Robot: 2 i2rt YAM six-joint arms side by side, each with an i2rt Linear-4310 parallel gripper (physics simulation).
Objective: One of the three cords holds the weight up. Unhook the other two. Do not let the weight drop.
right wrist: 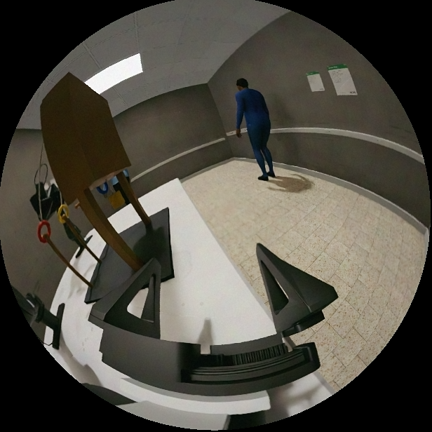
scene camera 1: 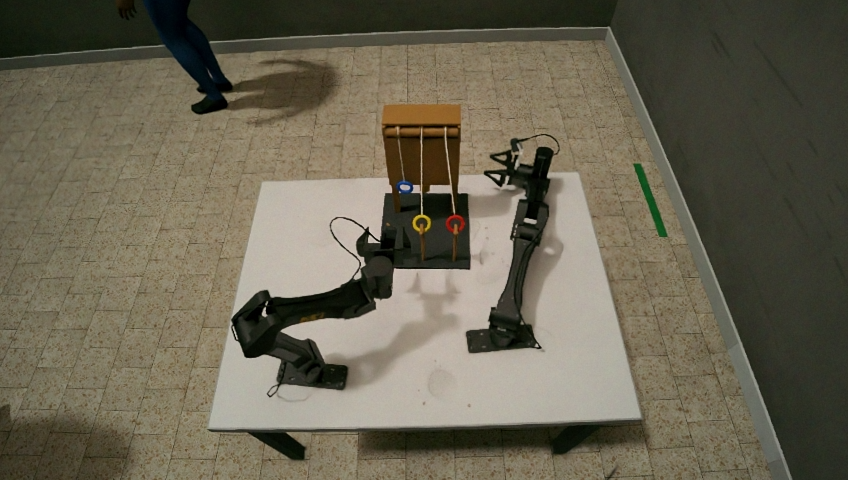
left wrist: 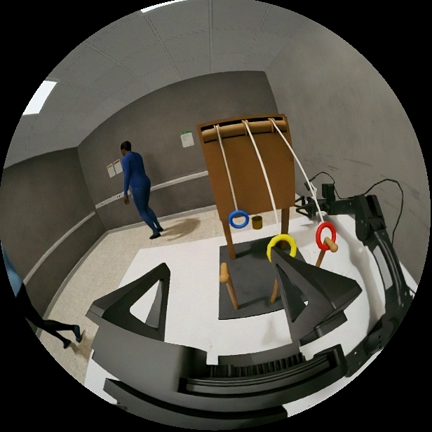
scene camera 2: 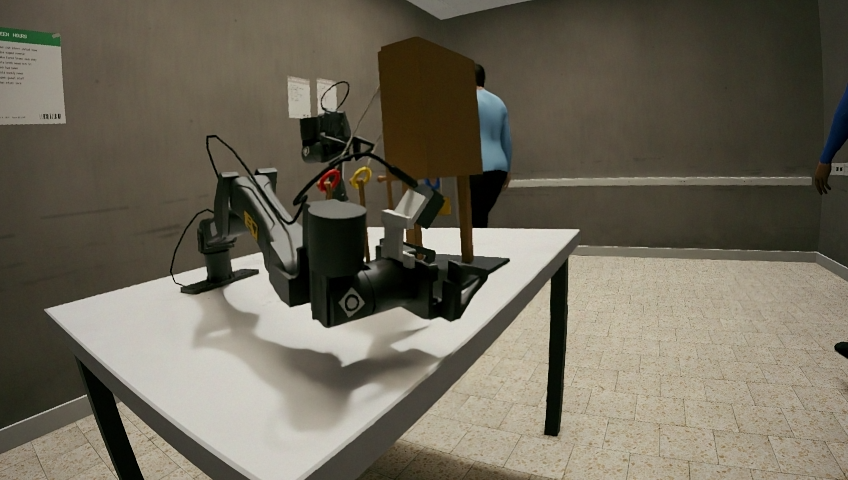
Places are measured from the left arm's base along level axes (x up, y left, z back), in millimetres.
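Where they show: left gripper, between the fingertips: (scene camera 2: 362, 146); right gripper, between the fingertips: (scene camera 1: 486, 164) (scene camera 2: 459, 264); left arm's base, origin of its link: (scene camera 1: 312, 374); right arm's base, origin of its link: (scene camera 1: 500, 339) (scene camera 2: 221, 282).
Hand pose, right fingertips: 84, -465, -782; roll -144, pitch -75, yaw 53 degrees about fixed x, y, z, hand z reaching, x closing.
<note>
Each offset is from my right fingertips to the centre of the thing, as dx, dy, dz. "*": to the spot under its first point. Level surfaces: height alone.
The blue ring {+110, +257, +224} (scene camera 1: 398, 187) (left wrist: 230, 219) hangs free on its cord before the brown board (scene camera 1: 434, 160) (left wrist: 250, 175). The left peg (left wrist: 224, 275) bears no ring. The yellow ring {+123, +187, +367} (scene camera 1: 413, 223) (left wrist: 282, 237) is at the middle peg, its lower part hidden by a finger in the left wrist view. The red ring {+123, +90, +360} (scene camera 1: 447, 223) (left wrist: 318, 236) is on the right peg (left wrist: 331, 244); both cords look straight. The brass weight (left wrist: 257, 223) hangs below the board. My left gripper (scene camera 1: 383, 237) (left wrist: 216, 262) is open near the left peg. My right gripper (scene camera 1: 487, 165) (right wrist: 203, 256) is open, right of the board.
The stand's dark base {* -74, +153, +142} (scene camera 1: 440, 205) (right wrist: 160, 240) lies on the white table {dx -85} (scene camera 1: 285, 237). Two wooden legs hold up the board. In scene camera 1 a person (scene camera 1: 184, 47) is on the floor beyond the table, at the upper left.
</note>
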